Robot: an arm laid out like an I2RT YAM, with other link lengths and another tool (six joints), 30 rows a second.
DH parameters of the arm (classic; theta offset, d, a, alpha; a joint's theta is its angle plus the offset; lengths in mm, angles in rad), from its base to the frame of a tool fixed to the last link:
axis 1: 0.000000 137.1 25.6 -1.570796
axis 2: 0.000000 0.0 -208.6 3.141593
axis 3: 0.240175 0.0 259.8 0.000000
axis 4: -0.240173 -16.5 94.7 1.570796
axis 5: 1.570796 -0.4 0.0 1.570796
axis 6: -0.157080 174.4 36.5 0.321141
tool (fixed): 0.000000 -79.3 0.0 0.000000
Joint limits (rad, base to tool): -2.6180..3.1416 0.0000..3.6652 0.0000..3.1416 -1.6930..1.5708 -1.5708..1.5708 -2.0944..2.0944
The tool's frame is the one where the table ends.
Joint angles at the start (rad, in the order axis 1, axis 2, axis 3, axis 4, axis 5, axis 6):
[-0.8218 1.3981 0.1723 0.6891 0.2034 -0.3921]
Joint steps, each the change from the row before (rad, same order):
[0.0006 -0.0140 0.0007 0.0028 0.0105 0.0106]
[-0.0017 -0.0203 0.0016 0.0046 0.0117 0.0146]
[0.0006 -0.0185 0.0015 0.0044 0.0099 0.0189]
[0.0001 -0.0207 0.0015 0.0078 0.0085 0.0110]
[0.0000 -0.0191 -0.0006 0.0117 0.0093 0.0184]
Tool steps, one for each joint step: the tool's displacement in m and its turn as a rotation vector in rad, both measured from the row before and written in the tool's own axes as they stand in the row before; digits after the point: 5 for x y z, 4 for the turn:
[0.00304 -0.00331 0.00002 0.0095 0.0209 0.0077]
[0.00485 -0.00481 0.00031 0.0155 0.0298 0.0124]
[0.00364 -0.00467 0.00041 0.0161 0.0265 0.0167]
[0.00436 -0.00600 0.00084 0.0216 0.0260 0.0104]
[0.00393 -0.00526 0.00044 0.0216 0.0289 0.0176]

